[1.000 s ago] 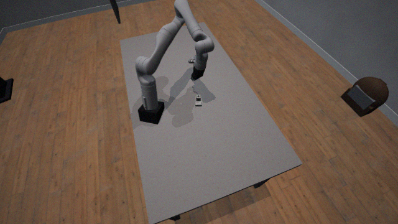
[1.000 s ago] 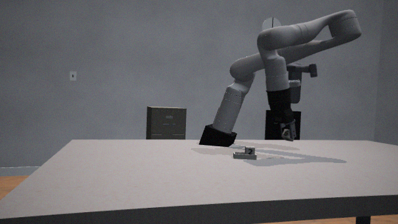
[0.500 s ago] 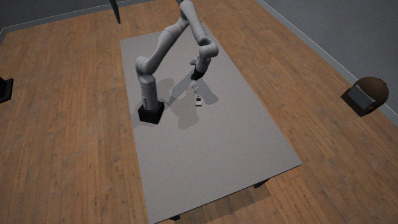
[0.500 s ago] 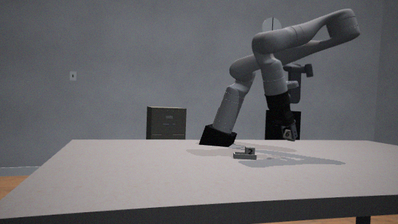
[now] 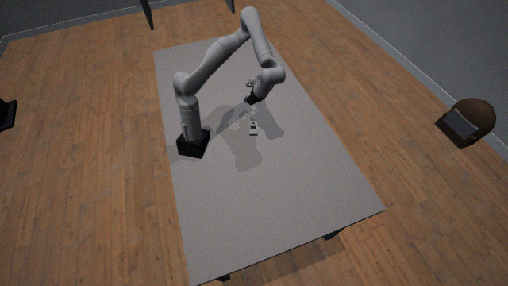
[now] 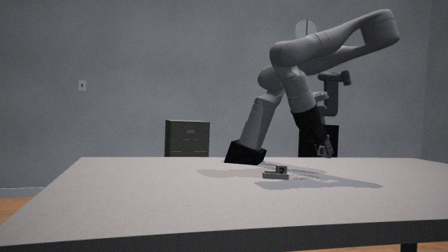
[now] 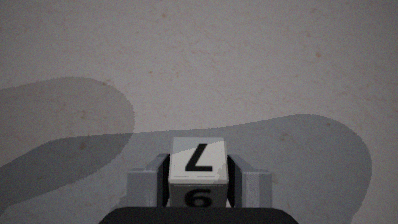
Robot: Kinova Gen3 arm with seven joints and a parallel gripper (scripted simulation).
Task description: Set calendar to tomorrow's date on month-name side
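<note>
The calendar tray is 5 cm behind my hand, 14 cm to the right of it and 9 cm below it. The rest, counted from my hand: digit cube 1 cm to the left, 1 cm below.
</note>
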